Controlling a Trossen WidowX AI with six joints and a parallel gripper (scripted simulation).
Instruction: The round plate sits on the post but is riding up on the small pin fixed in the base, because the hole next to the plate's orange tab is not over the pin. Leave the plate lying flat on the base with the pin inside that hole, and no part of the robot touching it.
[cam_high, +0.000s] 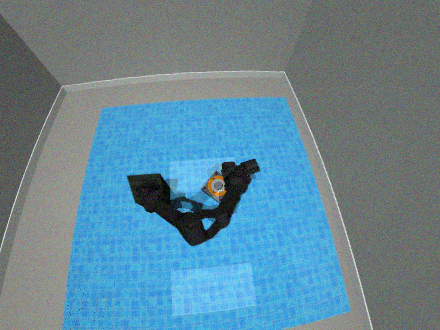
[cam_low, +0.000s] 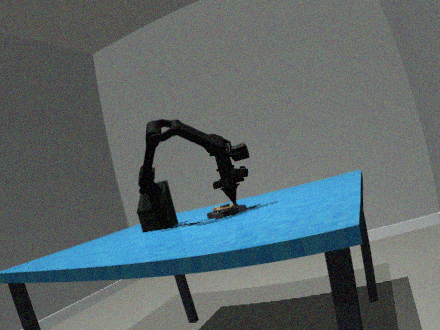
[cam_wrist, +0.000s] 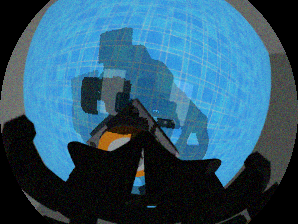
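Right now the square base is 5 cm behind my gripper tip, 1 cm to the left of it and 2 cm below it.
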